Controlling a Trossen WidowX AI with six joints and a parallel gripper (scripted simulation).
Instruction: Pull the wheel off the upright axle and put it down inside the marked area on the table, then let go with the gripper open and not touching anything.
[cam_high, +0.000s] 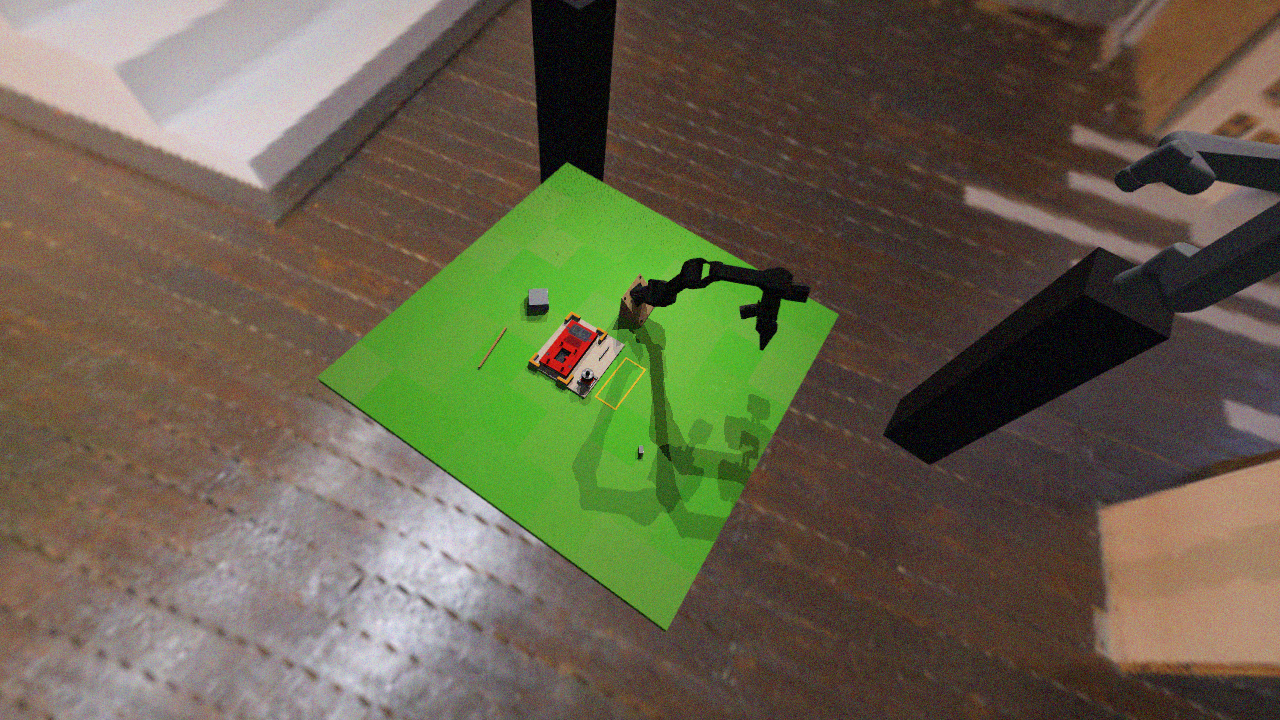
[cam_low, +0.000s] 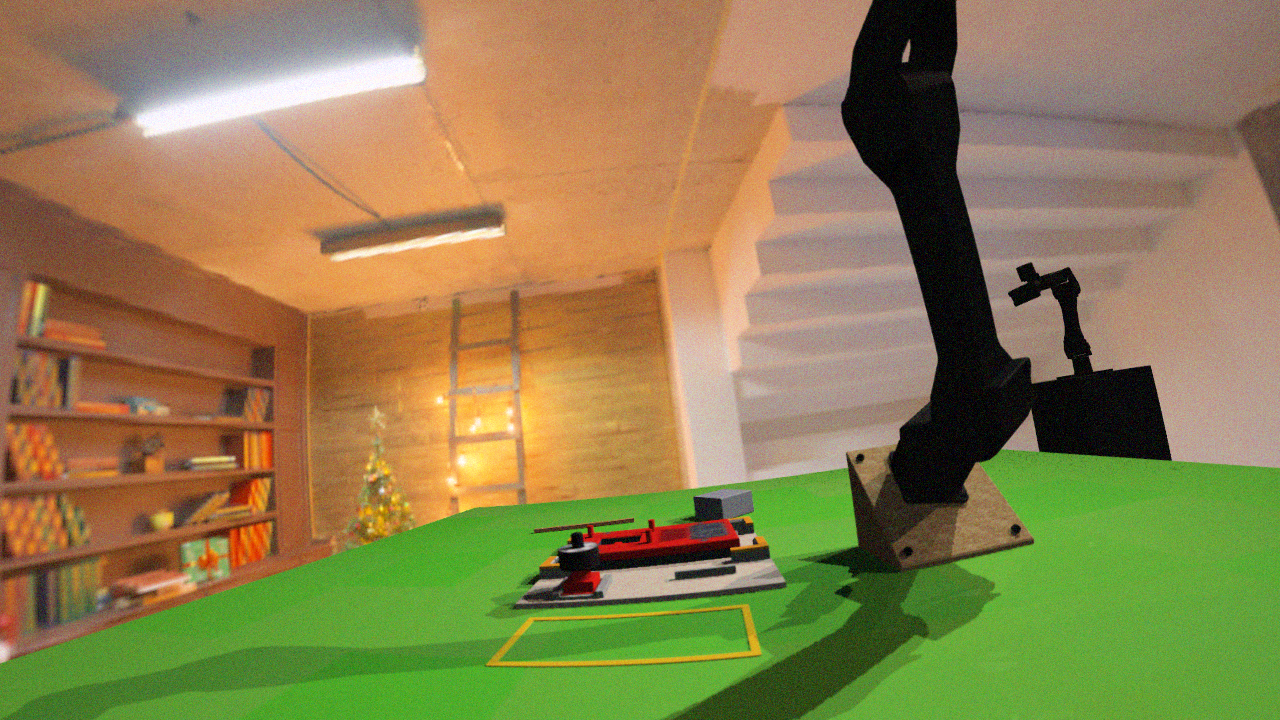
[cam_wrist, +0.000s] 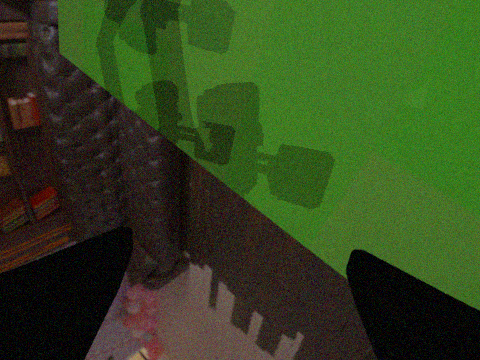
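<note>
The grey base plate lies 290 mm ahead of my gripper tip, 510 mm to the right of it and 210 mm below it. The rest, counted from my gripper tip: grey cube: 210 mm ahead, 740 mm to the right, 200 mm below.
</note>
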